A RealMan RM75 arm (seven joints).
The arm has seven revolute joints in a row. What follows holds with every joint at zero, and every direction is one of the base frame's. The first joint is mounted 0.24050 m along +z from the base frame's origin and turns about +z. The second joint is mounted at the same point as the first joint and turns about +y. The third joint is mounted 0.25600 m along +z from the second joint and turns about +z. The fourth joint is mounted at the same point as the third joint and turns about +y. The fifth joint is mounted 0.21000 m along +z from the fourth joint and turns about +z. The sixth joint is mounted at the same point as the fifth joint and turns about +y. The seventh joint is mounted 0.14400 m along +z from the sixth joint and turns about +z. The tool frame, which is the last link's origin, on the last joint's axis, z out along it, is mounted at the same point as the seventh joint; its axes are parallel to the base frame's.
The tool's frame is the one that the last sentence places.
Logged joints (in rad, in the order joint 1, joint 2, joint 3, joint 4, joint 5, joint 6, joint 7), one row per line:
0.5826 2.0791 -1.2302 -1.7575 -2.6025 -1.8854 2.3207
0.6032 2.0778 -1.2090 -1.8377 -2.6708 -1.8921 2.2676
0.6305 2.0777 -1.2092 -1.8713 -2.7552 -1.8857 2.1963
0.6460 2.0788 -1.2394 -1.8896 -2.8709 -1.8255 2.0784
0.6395 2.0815 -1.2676 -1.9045 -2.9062 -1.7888 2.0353
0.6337 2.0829 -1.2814 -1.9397 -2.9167 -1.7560 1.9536
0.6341 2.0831 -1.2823 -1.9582 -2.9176 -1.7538 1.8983
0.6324 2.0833 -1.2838 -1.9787 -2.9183 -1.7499 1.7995
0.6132 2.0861 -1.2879 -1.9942 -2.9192 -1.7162 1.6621
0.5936 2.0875 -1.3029 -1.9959 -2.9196 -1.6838 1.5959
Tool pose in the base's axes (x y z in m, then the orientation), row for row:
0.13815 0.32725 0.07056 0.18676 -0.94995 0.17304 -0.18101
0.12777 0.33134 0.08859 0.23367 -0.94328 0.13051 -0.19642
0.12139 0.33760 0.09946 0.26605 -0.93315 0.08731 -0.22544
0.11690 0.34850 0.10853 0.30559 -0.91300 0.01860 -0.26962
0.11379 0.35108 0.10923 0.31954 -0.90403 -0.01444 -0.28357
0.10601 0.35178 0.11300 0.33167 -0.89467 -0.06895 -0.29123
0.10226 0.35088 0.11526 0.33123 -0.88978 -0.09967 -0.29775
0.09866 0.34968 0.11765 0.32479 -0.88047 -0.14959 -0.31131
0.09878 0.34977 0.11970 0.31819 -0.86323 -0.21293 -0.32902
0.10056 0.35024 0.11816 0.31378 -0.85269 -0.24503 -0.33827
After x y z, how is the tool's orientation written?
As a quaternion, w x y z.
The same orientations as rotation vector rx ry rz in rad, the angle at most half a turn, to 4 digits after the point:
-2.6745 0.4872 -0.5096
-2.5902 0.3584 -0.5394
-2.5198 0.2358 -0.6088
-2.4168 0.0492 -0.7137
-2.3766 -0.0380 -0.7455
-2.3381 -0.1802 -0.7611
-2.3258 -0.2605 -0.7783
-2.3087 -0.3922 -0.8163
-2.2709 -0.5601 -0.8655
-2.2480 -0.6460 -0.8918

